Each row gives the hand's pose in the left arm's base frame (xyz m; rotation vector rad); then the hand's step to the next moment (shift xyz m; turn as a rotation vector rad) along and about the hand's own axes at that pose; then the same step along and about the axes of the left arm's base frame.
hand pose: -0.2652 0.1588 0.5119 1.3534 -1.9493 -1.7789
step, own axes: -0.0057 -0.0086 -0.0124 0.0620 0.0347 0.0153
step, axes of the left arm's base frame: 0.0156 -0.0036 -0.0016 -0.0625 -0.0371 -0.0008
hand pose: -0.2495 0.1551 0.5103 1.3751 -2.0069 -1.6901
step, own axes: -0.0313 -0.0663 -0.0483 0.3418 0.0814 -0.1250
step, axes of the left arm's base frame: 0.0833 -0.0055 -0.0273 -0.1519 -0.3395 -0.0269
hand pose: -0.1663 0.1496 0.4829 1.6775 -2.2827 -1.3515
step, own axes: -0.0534 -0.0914 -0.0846 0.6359 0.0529 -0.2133
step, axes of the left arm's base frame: 0.1330 -0.0166 0.0203 -0.2150 -0.6254 -0.1239
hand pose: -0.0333 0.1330 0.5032 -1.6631 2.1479 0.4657
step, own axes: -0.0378 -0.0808 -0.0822 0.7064 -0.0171 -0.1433
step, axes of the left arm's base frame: 0.0789 -0.0273 0.0880 -0.1563 -0.6682 -0.2213
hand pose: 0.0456 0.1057 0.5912 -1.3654 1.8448 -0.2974
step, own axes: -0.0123 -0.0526 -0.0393 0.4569 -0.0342 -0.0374
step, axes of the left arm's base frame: 0.0096 -0.0199 0.0630 -0.0455 -0.4266 -0.1650
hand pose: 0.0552 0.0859 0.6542 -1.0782 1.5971 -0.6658
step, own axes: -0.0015 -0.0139 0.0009 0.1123 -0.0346 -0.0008
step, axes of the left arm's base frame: 0.0052 -0.0047 0.0121 0.0049 -0.1155 -0.0210
